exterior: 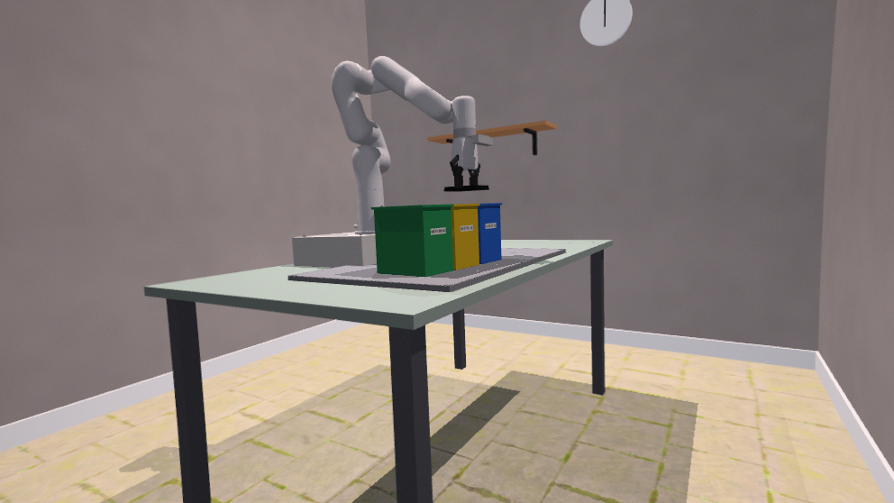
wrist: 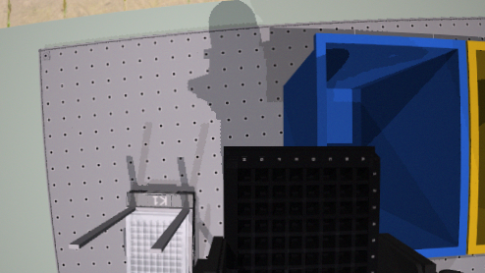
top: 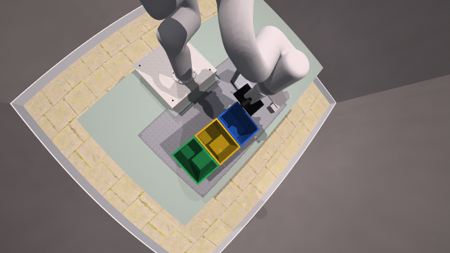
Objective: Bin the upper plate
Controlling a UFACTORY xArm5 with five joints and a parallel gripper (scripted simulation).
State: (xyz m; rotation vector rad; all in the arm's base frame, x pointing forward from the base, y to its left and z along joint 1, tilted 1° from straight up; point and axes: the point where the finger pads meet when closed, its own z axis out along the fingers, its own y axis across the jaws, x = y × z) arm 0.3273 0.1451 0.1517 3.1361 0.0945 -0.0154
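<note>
Right now my hand is 7 cm short of the blue bin, 9 cm to the left of it and 16 cm above it. From my hand the other things lie so: white plate 11 cm behind, 14 cm to the left, 22 cm below; yellow bin 7 cm ahead, 22 cm to the right, 16 cm below; black 96-well plate 1 cm below.
</note>
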